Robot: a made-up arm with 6 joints.
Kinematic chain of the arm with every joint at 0, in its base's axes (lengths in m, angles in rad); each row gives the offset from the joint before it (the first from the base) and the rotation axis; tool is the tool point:
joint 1: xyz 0 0 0.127 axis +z
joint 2: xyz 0 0.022 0 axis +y
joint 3: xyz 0 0 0.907 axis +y
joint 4: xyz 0 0 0.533 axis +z
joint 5: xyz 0 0 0 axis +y
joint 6: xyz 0 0 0.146 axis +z
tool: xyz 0 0 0
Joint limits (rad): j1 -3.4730..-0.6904 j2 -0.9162..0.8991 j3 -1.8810..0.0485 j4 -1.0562..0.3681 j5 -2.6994..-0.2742 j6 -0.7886..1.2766
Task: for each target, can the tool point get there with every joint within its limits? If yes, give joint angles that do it. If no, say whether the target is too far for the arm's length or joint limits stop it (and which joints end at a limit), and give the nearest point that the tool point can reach.
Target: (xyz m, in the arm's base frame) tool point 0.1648 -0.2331 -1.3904
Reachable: no: joint limits stop it (at a limit: joint 1, joint 2, joint 3) | nearest point 0.7854 -0.3066 0.0437 | short by 1.564 m
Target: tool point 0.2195 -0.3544 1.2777
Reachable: yes | joints -1.2627 0.6417 -0.7806 -0.7930 -2.2685 0.4623
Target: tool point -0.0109 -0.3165 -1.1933
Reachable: no: joint limits stop it (at a limit: joint 1, joint 2, joint 3) | nearest point 0.7662 -0.3137 0.0536 | short by 1.469 m
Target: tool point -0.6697 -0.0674 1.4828
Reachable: yes | joints -3.1629 0.6286 -0.2714 -0.5787 -0.8436 -0.5403
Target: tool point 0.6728 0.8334 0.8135
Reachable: yes | joints -2.2285 -0.6625 -0.6866 -0.0074 -1.8404 0.0734
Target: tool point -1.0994 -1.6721 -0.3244
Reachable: no: too far | nearest point -0.5607 -0.8527 0.9505 | short by 1.608 m
